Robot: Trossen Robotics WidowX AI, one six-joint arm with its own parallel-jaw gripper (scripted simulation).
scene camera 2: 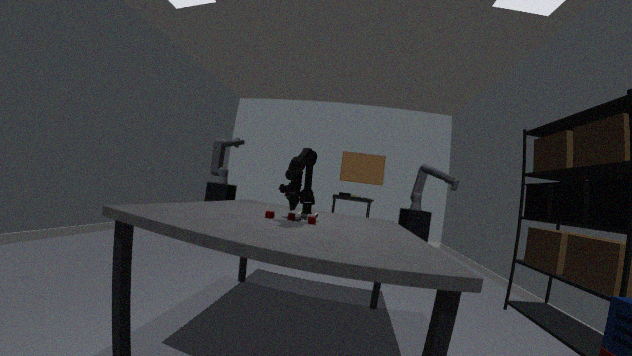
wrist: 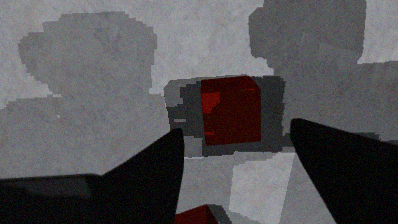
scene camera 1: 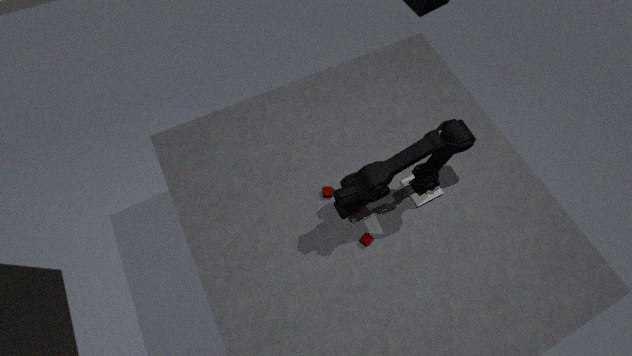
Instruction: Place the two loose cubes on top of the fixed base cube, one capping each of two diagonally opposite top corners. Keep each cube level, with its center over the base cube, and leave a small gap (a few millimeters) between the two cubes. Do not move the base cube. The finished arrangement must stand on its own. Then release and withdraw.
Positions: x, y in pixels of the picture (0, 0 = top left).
Labels:
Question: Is my gripper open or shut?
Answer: Open.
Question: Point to a cube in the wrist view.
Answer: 231, 107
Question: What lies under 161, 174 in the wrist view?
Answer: My gripper.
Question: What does my gripper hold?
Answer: Nothing.

